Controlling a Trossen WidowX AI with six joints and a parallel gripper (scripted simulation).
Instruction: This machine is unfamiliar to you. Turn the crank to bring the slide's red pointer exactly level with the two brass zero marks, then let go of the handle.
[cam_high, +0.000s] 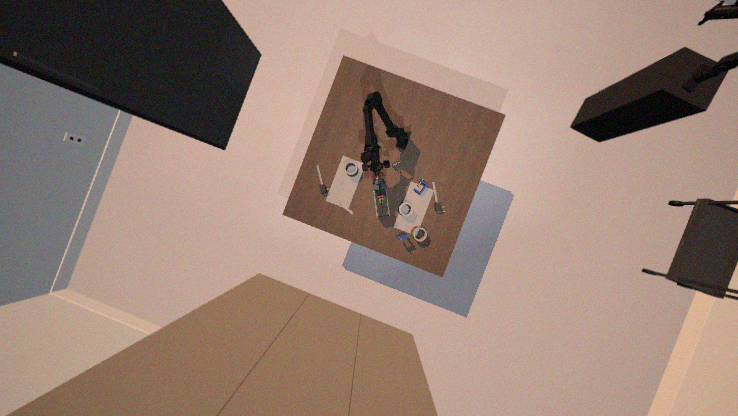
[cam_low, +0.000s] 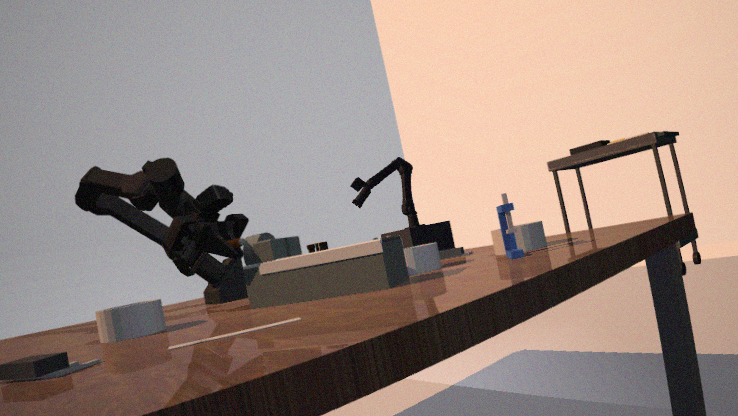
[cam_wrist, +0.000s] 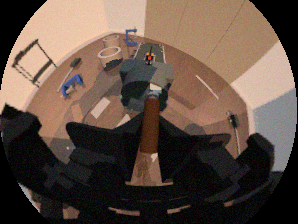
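Now: the red pointer 110 mm ahead of my gripper tip, 90 mm to the left of it and 10 mm below it. Round my gripper tip: crank handle: 20 mm above, 10 mm to the right, 10 mm behind; thin white rod: 310 mm ahead, 110 mm to the right, 90 mm below.
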